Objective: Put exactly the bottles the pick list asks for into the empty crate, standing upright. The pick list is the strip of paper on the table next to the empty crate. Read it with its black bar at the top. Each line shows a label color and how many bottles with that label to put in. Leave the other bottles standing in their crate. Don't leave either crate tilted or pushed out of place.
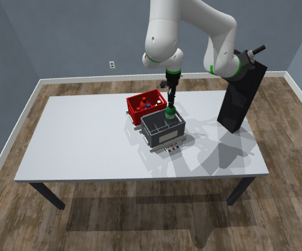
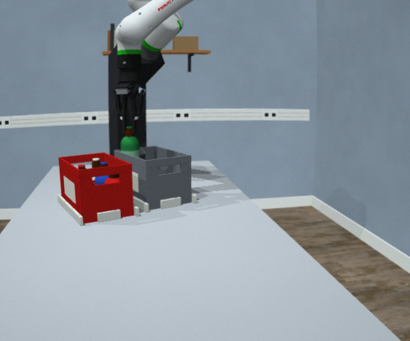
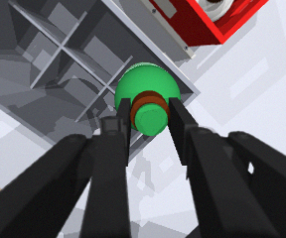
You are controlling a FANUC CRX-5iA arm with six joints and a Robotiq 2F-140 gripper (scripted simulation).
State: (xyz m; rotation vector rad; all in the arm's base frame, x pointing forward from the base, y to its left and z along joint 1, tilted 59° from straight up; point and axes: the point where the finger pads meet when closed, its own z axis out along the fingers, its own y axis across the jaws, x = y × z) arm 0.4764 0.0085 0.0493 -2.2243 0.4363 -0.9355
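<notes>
The green-label bottle lies 80 mm below my hand. From my hand the other things lie so: white-capped bottle (120 mm ahead, 100 mm to the right, 190 mm below); grey crate (30 mm ahead, 90 mm to the left, 190 mm below); blue-label bottle (190 mm ahead, 40 mm to the right, 190 mm below).
</notes>
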